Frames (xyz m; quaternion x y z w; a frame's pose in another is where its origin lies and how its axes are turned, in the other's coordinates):
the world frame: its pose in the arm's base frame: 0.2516 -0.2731 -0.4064 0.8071 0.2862 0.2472 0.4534
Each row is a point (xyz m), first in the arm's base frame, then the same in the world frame.
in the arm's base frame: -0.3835 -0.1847 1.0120
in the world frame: -0.1949 1.0502 -1.1323
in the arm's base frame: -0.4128 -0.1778 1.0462
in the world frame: -0.2063 1.0701 -1.1717
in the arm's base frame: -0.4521 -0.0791 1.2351
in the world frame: -0.1403 1.1838 -1.3440
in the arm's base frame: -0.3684 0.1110 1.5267
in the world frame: 0.0906 1.3776 -1.5371
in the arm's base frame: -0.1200 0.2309 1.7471
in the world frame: 0.3809 1.5782 -1.5472
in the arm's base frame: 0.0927 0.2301 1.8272
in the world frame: 0.5434 1.6991 -1.4440
